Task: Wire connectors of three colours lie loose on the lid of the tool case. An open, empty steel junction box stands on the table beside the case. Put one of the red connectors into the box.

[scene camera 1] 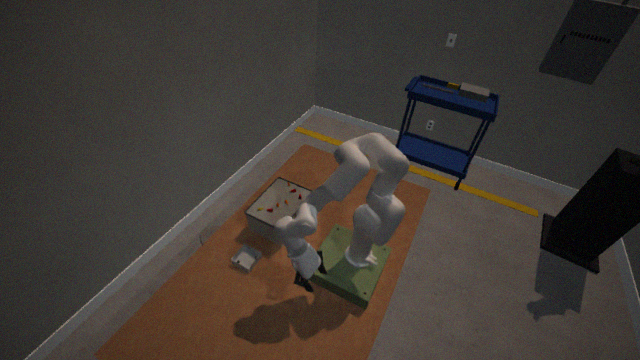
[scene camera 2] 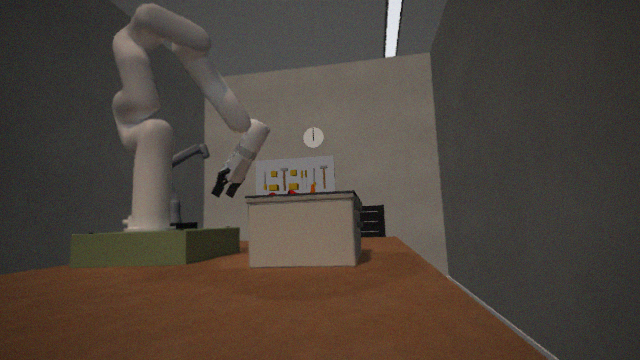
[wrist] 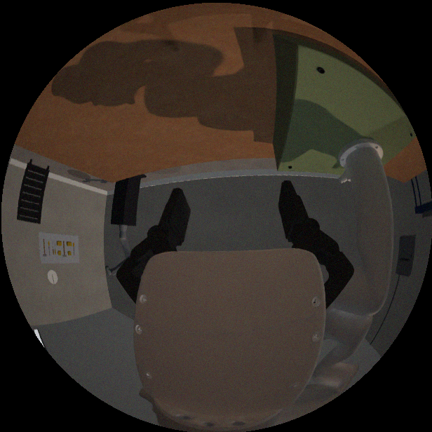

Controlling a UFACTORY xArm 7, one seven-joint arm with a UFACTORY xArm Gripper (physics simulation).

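Where they show: gripper, between the fingertips: [scene camera 1: 317, 281] [scene camera 2: 222, 195]; arm's base, origin of its link: [scene camera 1: 358, 255] [scene camera 2: 150, 230].
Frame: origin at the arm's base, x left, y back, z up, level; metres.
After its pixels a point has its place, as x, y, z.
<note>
The tool case [scene camera 1: 262, 227] @[0.140, -0.462, 0.006] [scene camera 2: 302, 232] @[-0.150, -0.491, -0.013] is a pale box with a dark-edged lid. Red connectors [scene camera 1: 293, 190] @[-0.102, -0.457, 0.071] [scene camera 2: 292, 192] @[-0.113, -0.458, 0.070], orange connectors [scene camera 1: 287, 202] [scene camera 2: 313, 189] and a yellow connector [scene camera 1: 260, 209] @[0.095, -0.509, 0.067] lie scattered on the lid. The small open steel junction box [scene camera 1: 240, 267] @[0.336, -0.432, -0.068] stands beside the case; it does not show in scene camera 2 or in the wrist view. My gripper [scene camera 1: 316, 280] @[0.267, -0.053, 0.113] [scene camera 2: 224, 193] @[0.267, -0.053, 0.113] [wrist: 232, 195] is open, with nothing between its fingers. It hangs tilted above the table near the green base, away from the case and the box.
The arm stands on a green base plate [scene camera 1: 345, 280] @[0.142, 0.013, 0.001] [scene camera 2: 127, 249] @[-0.115, -0.042, -0.040] [wrist: 345, 90] on the orange-brown table [scene camera 1: 200, 310] @[0.577, -0.429, -0.079] [scene camera 2: 300, 310] @[-0.440, -0.584, -0.079] [wrist: 165, 145]. A blue cart [scene camera 1: 452, 104] stands by the wall, and a black cabinet [scene camera 1: 595, 210] is at the right in scene camera 1.
</note>
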